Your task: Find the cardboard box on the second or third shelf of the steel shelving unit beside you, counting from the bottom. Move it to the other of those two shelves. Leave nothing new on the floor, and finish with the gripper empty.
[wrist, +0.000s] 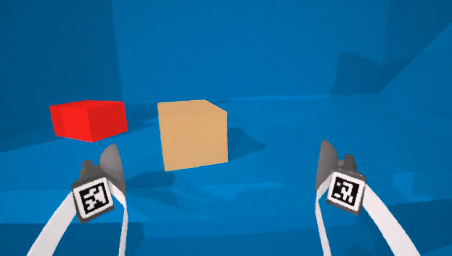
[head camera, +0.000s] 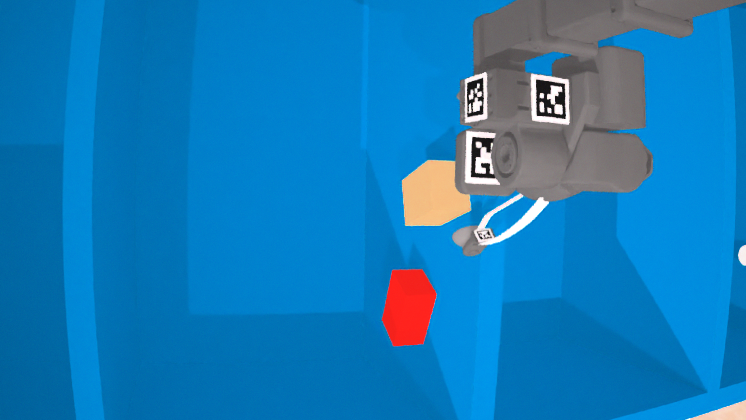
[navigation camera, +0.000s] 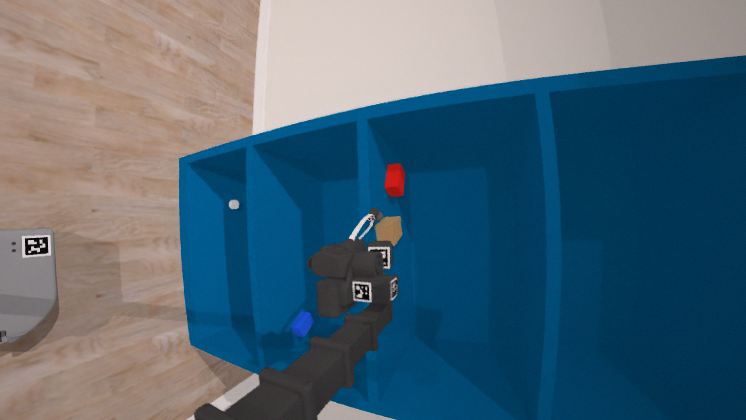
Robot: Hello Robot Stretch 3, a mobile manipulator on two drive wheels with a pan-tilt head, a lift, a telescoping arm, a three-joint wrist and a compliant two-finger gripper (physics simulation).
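Frame: origin at the robot's base, x ahead, y left, z up, level; metres.
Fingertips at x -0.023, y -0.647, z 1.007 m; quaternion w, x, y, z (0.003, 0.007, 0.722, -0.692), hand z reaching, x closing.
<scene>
A point is followed by its place in that frame.
The tan cardboard box (head camera: pixel 435 195) @[x 0.010, y -0.669, z 1.035 m] (navigation camera: pixel 388 230) @[x 0.013, y -0.668, z 1.029 m] (wrist: pixel 194 140) sits upright on the third shelf from the bottom of the blue shelving unit (head camera: pixel 82 208) @[x 0.027, y -0.637, z 1.426 m] (navigation camera: pixel 548 208) @[x 0.057, y -0.637, z 1.422 m]. My wrist partly covers it in the head view. My gripper (head camera: pixel 474 242) (navigation camera: pixel 374 214) (wrist: pixel 219 160) @[x -0.023, y -0.647, z 1.007 m] is open and empty, at the front of that shelf. In the wrist view the box is beyond the fingertips, left of the middle between them and nearer the left finger. In the head view one fingertip shows beside the box; the other is hidden.
A red box (head camera: pixel 409 307) @[x 0.161, y -0.765, z 1.026 m] (navigation camera: pixel 395 180) @[x 0.163, y -0.766, z 1.025 m] (wrist: pixel 90 121) sits on the same shelf, left of the cardboard box in the wrist view. A blue box (navigation camera: pixel 302 324) @[x -0.398, y -0.826, z 0.578 m] is on the second shelf, and a white object (navigation camera: pixel 233 204) @[x 0.138, y -0.877, z 0.100 m] on the bottom one. Shelf boards bound the compartment.
</scene>
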